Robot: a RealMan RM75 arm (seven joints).
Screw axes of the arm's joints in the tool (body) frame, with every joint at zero. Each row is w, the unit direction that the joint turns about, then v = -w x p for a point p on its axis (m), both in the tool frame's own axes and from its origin. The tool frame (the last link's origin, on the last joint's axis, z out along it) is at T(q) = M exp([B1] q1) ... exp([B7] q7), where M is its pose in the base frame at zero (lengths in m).
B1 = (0, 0, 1, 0.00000, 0.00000, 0.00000)
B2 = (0, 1, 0, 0.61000, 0.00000, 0.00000)
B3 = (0, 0, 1, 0.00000, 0.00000, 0.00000)
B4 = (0, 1, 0, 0.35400, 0.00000, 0.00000)
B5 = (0, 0, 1, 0.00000, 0.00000, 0.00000)
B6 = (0, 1, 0, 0.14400, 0.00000, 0.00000)
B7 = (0, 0, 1, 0.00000, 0.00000, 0.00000)
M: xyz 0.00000 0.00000 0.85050 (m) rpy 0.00 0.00 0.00 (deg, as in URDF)
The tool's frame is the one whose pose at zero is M.
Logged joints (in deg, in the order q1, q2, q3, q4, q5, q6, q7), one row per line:
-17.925, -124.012, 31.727, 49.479, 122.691, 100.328, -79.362
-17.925, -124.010, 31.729, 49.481, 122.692, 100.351, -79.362
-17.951, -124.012, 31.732, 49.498, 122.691, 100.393, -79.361
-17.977, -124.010, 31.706, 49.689, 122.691, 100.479, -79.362
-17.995, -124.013, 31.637, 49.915, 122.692, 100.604, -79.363
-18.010, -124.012, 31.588, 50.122, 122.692, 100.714, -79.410
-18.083, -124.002, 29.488, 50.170, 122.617, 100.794, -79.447
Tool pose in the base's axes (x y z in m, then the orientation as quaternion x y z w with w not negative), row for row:
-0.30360, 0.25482, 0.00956, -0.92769, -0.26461, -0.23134, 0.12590
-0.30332, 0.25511, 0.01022, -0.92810, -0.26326, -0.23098, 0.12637
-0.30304, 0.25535, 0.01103, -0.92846, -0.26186, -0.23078, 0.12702
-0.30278, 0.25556, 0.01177, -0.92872, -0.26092, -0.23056, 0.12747
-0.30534, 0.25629, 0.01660, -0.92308, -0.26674, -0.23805, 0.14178
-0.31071, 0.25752, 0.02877, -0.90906, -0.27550, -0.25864, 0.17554
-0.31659, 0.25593, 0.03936, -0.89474, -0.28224, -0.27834, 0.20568
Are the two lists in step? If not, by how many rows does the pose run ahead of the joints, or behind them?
The pose runs 2 rows ahead of the joints: the pose in row i belongs to the joints in row i + 2.
